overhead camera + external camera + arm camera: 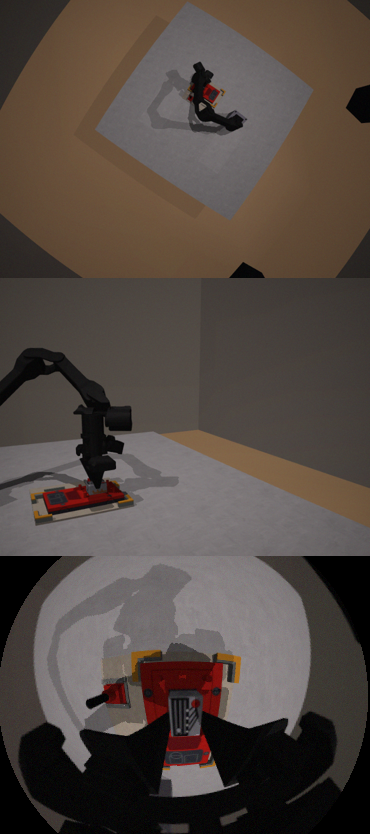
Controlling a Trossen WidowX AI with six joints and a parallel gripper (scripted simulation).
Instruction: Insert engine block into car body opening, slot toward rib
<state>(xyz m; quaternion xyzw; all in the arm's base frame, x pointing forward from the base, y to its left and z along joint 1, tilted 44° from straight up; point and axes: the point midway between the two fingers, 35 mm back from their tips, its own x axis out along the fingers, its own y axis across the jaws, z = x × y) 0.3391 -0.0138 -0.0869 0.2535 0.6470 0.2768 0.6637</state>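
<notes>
My gripper tip is 10 mm above the grey engine block.
</notes>
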